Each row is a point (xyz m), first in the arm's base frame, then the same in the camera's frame.
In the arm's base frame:
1: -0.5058 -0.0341 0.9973
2: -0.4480 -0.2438 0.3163
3: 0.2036 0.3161 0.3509
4: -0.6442 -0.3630 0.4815
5: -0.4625 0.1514 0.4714
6: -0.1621 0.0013 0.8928
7: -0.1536 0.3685 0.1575
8: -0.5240 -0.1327 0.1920
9: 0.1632 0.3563 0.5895
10: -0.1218 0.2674 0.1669
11: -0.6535 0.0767 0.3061
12: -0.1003 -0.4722 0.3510
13: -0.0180 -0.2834 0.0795
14: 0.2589 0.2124 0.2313
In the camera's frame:
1: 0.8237 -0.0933 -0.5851
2: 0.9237 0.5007 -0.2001
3: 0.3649 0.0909 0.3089
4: 1.0706 0.4644 -0.4391
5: 0.5578 0.3211 -0.3197
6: 0.7665 -0.1688 -0.2368
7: 0.2892 0.4212 0.0790
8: 0.7960 0.6305 -0.2193
9: 0.3631 -0.1034 0.1592
10: 0.3900 0.4111 0.1116
11: 0.6091 0.5650 -0.4049
12: 1.1487 0.3360 0.1106
13: 0.9186 0.5097 0.2923
14: 0.4478 0.1826 0.4223

